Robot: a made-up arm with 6 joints.
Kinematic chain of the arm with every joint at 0, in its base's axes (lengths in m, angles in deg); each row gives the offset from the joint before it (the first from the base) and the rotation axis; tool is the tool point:
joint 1: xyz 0 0 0.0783 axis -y
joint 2: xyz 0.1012 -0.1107 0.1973 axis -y
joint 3: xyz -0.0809 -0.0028 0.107 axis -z
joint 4: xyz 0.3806 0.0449 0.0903 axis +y
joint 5: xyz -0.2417 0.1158 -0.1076 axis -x
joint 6: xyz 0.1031 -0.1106 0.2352 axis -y
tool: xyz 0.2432 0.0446 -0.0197
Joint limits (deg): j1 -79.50..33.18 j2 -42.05..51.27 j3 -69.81..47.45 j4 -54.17..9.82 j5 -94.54..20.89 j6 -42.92..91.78
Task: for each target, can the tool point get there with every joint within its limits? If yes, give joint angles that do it. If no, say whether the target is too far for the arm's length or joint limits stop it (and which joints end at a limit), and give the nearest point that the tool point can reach.
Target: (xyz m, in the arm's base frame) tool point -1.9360 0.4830 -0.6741
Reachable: no: too far | nearest point -0.6192 0.2780 0.1313 | short by 1.557 m
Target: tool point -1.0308 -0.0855 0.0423
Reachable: no: joint limits stop it (at a limit: joint 1, joint 3, joint 5, joint 6) | nearest point -0.5892 0.1309 0.1547 | short by 0.504 m
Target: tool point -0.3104 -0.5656 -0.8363
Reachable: no: joint limits stop it (at a limit: joint 1, joint 2, joint 4, joint 5) | nearest point 0.0354 -0.3507 -0.4464 | short by 0.564 m
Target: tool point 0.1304 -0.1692 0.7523
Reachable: yes | joints 8.40 22.85 12.94 -39.58 -14.74 12.05
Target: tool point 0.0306 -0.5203 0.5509
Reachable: yes | joints 18.23 29.32 29.60 2.67 -67.59 43.22
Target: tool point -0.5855 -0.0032 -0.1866
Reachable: no: joint limits stop it (at a limit: joint 1, joint 2, joint 3, joint 5, joint 6) | nearest point -0.4745 0.0446 0.0310 | short by 0.249 m
